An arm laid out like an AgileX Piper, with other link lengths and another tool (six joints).
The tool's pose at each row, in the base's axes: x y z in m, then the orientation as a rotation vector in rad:
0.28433 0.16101 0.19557 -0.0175 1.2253 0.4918
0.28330 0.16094 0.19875 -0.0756 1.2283 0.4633
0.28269 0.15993 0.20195 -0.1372 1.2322 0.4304
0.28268 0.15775 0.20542 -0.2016 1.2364 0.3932
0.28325 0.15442 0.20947 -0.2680 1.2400 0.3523
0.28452 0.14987 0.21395 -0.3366 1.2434 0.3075
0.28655 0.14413 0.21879 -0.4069 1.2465 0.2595
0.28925 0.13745 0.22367 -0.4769 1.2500 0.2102
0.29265 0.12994 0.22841 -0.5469 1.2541 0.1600
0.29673 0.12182 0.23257 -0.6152 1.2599 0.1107
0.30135 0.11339 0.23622 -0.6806 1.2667 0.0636
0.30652 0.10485 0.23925 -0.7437 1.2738 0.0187
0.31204 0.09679 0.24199 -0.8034 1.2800 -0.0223
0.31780 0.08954 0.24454 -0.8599 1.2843 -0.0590
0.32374 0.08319 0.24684 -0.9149 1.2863 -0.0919
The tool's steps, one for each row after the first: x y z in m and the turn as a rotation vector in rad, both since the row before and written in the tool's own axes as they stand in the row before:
-0.00315 0.00110 0.00018 -0.0269 0.0134 -0.0522
-0.00340 -0.00007 0.00026 -0.0271 0.0157 -0.0570
-0.00377 -0.00154 0.00044 -0.0269 0.0174 -0.0614
-0.00428 -0.00303 0.00061 -0.0266 0.0184 -0.0650
-0.00443 -0.00471 0.00072 -0.0263 0.0200 -0.0687
-0.00429 -0.00644 0.00077 -0.0262 0.0216 -0.0715
-0.00363 -0.00788 0.00069 -0.0256 0.0234 -0.0717
-0.00264 -0.00912 0.00060 -0.0255 0.0255 -0.0716
-0.00112 -0.00992 0.00048 -0.0252 0.0278 -0.0690
0.00027 -0.01027 0.00043 -0.0247 0.0289 -0.0651
0.00170 -0.01028 0.00053 -0.0246 0.0292 -0.0617
0.00250 -0.00980 0.00085 -0.0245 0.0275 -0.0570
0.00291 -0.00906 0.00130 -0.0244 0.0246 -0.0525
0.00318 -0.00822 0.00178 -0.0251 0.0217 -0.0496

